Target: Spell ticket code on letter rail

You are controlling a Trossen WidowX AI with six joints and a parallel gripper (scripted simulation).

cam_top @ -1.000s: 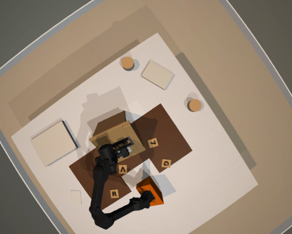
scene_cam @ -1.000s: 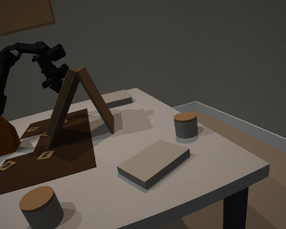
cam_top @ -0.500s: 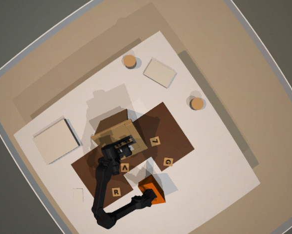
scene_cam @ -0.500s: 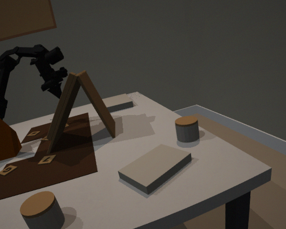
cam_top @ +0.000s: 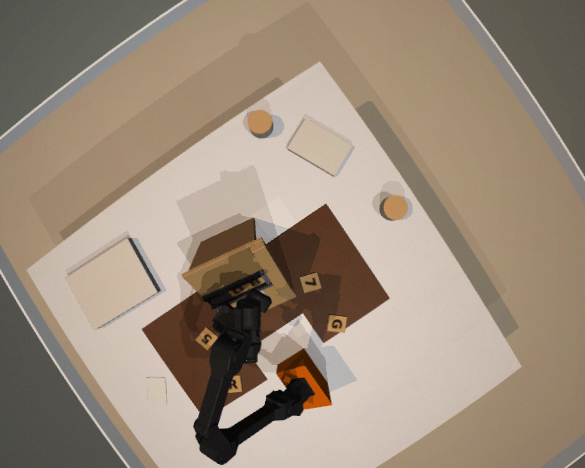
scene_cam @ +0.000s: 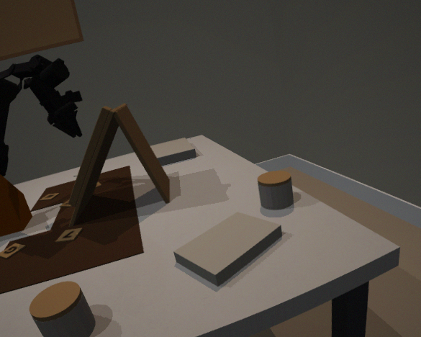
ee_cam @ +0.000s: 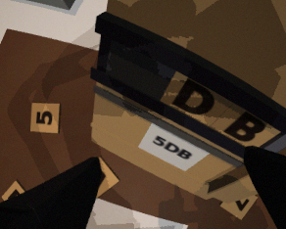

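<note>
Now: the white ticket 14 cm below my gripper tip and 2 cm to the right of it. Also, from my gripper tip: brown mat (23 cm below, 11 cm behind, 1 cm to the right); then pale card (46 cm to the left, 23 cm below, 11 cm behind); then flat slab (46 cm to the right, 31 cm ahead, 22 cm below).
</note>
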